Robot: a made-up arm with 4 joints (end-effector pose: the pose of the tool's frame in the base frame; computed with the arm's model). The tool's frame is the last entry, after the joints.
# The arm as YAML. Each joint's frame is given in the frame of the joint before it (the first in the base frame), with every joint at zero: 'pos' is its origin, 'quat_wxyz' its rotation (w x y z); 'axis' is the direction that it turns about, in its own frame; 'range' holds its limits. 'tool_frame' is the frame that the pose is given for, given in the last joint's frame.
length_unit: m
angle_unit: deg
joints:
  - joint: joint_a
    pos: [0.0, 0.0, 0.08]
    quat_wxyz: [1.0, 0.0, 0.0, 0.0]
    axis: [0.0, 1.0, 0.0]
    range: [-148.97, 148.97]
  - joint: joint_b
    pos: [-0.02, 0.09, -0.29]
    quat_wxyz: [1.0, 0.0, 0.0, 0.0]
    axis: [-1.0, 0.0, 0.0]
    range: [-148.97, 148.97]
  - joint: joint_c
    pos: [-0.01, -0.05, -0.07]
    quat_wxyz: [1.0, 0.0, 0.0, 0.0]
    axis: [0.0, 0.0, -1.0]
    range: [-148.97, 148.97]
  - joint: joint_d
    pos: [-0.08, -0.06, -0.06]
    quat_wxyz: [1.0, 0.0, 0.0, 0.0]
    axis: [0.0, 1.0, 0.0]
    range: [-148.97, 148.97]
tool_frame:
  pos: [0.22, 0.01, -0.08]
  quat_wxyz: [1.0, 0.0, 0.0, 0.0]
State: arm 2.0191 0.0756 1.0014 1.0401
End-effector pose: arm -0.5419 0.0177 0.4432 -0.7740 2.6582 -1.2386
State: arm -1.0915 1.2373 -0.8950 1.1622
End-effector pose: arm 0.2368 -0.2971 -0.0794 -1.1977 0.6105 -0.7076
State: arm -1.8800 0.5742 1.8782 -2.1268
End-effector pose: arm 0.2540 0.2171 0.1203 0.6474 1.0368 1.8525
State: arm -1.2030 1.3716 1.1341 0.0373
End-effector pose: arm 0.1261 -0.1625 0.0127 -0.4984 -1.6601 -1.6742
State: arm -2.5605 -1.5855 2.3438 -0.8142
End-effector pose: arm 0.3484 0.1165 0.3264 1.5483 -0.7980 -0.4679
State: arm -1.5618 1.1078 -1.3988 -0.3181
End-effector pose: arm 0.4350 0.0089 0.1217 -1.4636 -0.7380 0.4769
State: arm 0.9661 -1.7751 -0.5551 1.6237
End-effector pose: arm -0.4132 0.4654 -0.0239 1.6679 1.3504 1.0380
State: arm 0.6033 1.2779 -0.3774 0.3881
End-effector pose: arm -0.1159 -0.2030 -0.2209 -1.2913 1.0797 0.4849
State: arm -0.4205 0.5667 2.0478 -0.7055
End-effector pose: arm -0.0244 -0.0632 -0.2045 -0.6930 -1.2467 -2.1055
